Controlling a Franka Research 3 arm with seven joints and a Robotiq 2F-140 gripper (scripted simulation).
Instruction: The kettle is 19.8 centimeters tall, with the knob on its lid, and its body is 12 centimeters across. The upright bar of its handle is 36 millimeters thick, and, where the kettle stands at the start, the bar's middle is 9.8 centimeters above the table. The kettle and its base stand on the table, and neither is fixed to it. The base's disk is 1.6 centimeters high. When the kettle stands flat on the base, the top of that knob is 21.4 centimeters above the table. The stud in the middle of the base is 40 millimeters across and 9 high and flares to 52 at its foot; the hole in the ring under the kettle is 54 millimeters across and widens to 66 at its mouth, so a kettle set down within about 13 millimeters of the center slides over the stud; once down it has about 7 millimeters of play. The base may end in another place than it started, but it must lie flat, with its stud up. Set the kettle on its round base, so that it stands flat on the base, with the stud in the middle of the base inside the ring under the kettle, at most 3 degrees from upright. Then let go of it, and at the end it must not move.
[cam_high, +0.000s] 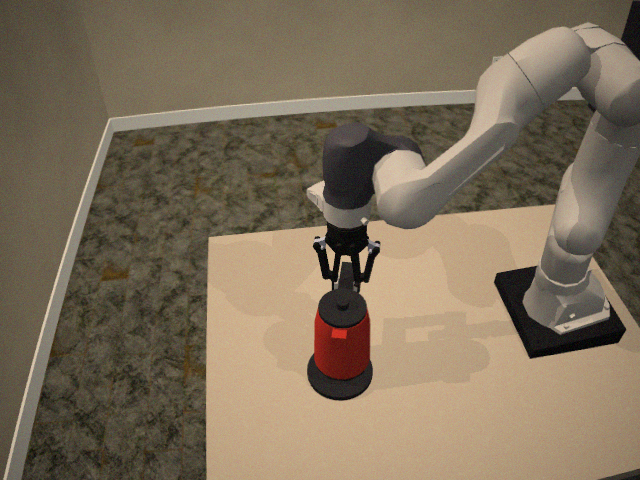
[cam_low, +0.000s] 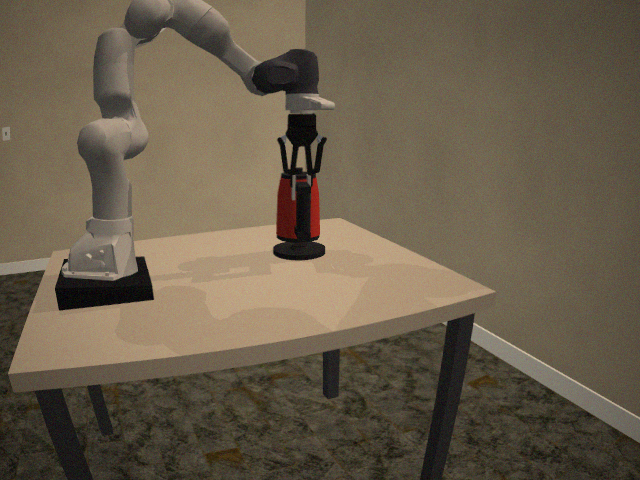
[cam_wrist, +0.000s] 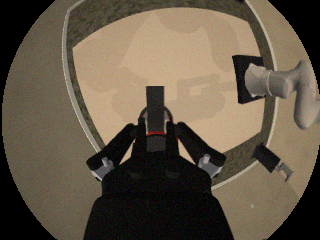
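The red kettle is 1 cm ahead of my hand, 3 cm to the left of it and 6 cm below it. Round my hand: round kettle base 1 cm ahead, 7 cm to the left, 19 cm below.
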